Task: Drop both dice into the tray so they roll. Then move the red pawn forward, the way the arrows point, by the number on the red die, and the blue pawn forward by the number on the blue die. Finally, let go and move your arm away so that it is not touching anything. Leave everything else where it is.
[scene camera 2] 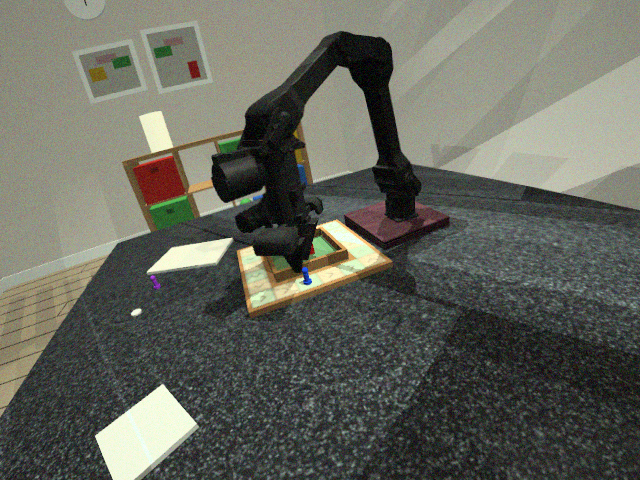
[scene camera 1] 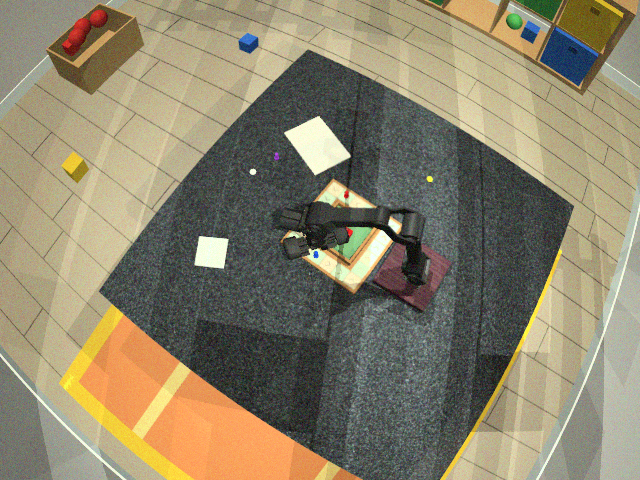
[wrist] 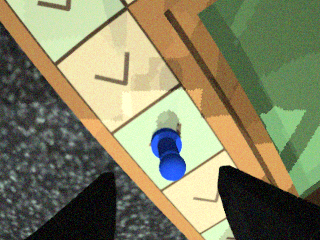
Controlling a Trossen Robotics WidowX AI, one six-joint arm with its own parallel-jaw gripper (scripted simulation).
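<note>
Visible in the scene is the gripper [scene camera 2: 302, 265], which scene camera 1 shows as well, with the gripper [scene camera 1: 315, 251] in its picture, while the wrist view has the same gripper [wrist: 167, 179] too. A blue pawn [wrist: 166, 142] can be seen, and so can a green tray [wrist: 266, 53].
</note>
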